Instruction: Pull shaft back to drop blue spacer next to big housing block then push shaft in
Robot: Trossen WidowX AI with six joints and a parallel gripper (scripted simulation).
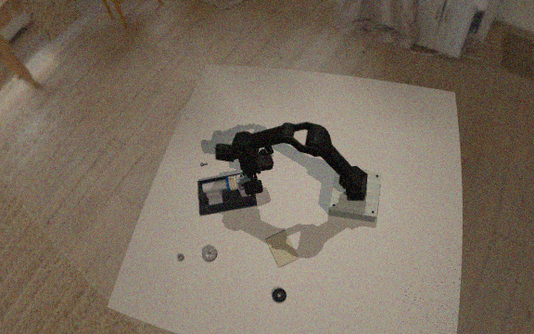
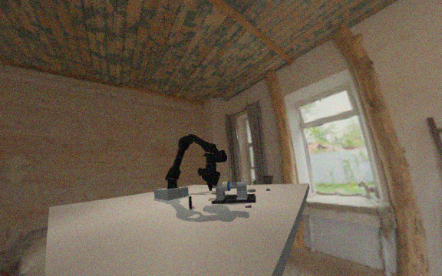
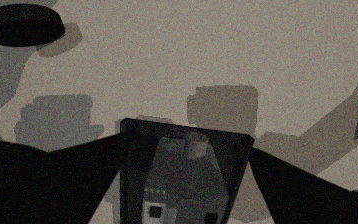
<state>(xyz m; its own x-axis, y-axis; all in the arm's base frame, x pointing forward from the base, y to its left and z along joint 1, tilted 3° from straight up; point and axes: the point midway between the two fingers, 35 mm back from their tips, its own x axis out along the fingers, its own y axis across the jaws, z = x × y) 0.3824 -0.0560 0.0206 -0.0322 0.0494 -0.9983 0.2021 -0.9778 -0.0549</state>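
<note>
The blue spacer is 100 mm ahead of my gripper tip, 20 mm to the left of it and 10 mm above it. Round my gripper tip: tan card (110 mm behind, 250 mm to the left, 60 mm below); small screw (240 mm ahead, 110 mm to the right, 60 mm below).
</note>
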